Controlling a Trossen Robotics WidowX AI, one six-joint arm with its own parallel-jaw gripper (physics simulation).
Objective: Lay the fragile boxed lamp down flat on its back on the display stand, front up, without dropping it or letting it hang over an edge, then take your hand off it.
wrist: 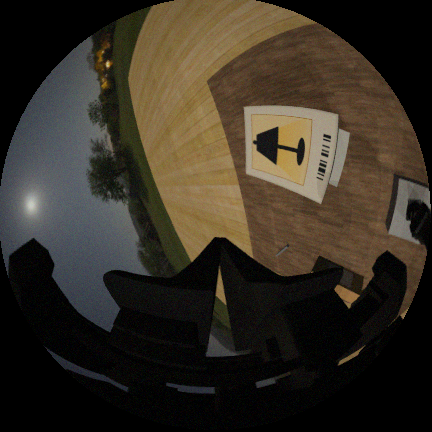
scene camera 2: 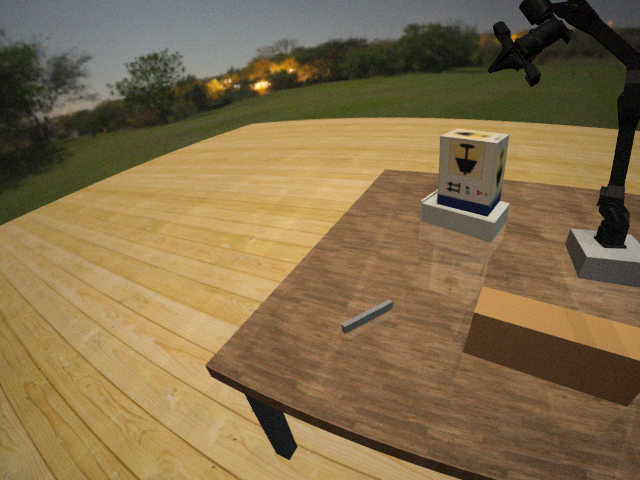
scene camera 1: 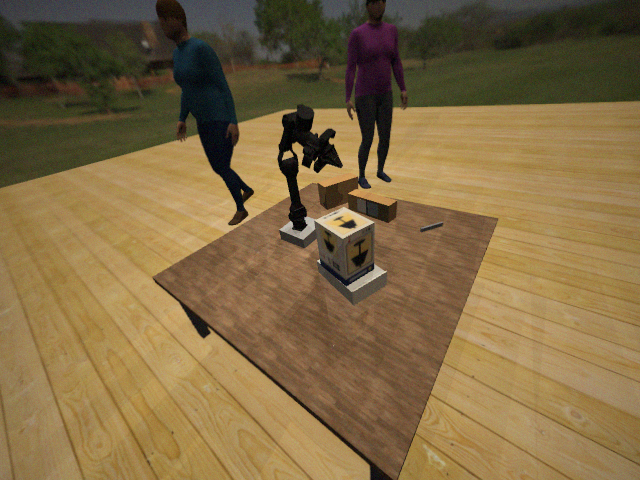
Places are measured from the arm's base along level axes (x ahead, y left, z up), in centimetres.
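Where they show: gripper, fingertip midpoint: (wrist: 218,242) (scene camera 2: 488,71) (scene camera 1: 342,166); arm's base, link origin: (scene camera 2: 609,242) (scene camera 1: 299,226).
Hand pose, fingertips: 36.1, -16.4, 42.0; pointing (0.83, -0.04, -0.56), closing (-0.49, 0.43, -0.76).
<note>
Things, the pixels of their top centre, and the offset from my fingertips, as dx, dy, dz. Level surfaces: height alone.
- boxed lamp, top centre: (wrist: 284,147) (scene camera 2: 475,135) (scene camera 1: 343,221) +1.7, -5.5, -18.9
- grey bar, top centre: (scene camera 2: 368,312) (scene camera 1: 431,225) (wrist: 280,251) +28.0, +46.3, -46.3
- table, surface height: dz -48.5
The boxed lamp (scene camera 1: 345,245) (scene camera 2: 467,175) (wrist: 280,150) is a white carton with lamp pictures and a dark blue band around its foot. It rests on the pale display stand (scene camera 1: 369,291) (scene camera 2: 460,223) (wrist: 341,160). The lamps on the side faces seen in the scene views are upside down. A large lamp picture with a barcode faces the wrist camera. The underside is hidden. My gripper (scene camera 1: 339,165) (scene camera 2: 491,69) (wrist: 218,242) is shut and empty, high above the table and well apart from the box.
Two brown cartons (scene camera 1: 337,191) (scene camera 1: 379,208) lie behind the stand in scene camera 1. A grey bar (scene camera 1: 431,226) (scene camera 2: 367,316) (wrist: 282,250) lies near the table's edge. Two people (scene camera 1: 202,85) (scene camera 1: 376,59) stand beyond the table (scene camera 1: 289,320).
</note>
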